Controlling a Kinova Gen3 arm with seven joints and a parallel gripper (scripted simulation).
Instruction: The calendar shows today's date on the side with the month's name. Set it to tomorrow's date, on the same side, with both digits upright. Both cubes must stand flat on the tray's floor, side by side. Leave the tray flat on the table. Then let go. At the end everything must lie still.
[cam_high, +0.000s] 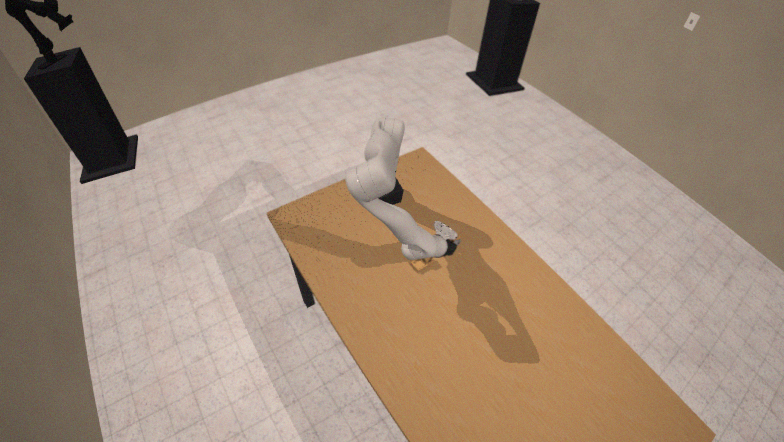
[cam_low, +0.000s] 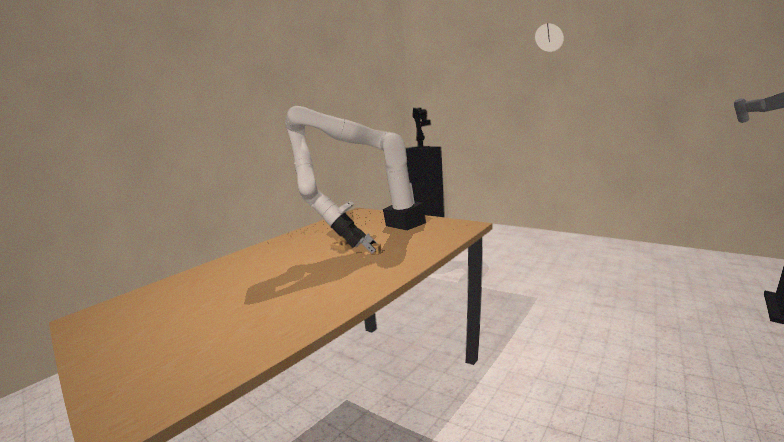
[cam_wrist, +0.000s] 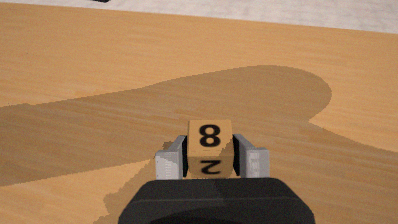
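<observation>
Now: the wooden date cube 10 mm to the left of my hand and 10 mm below it. Round my hand: wooden tray: 150 mm to the right, 40 mm ahead, 20 mm below.
</observation>
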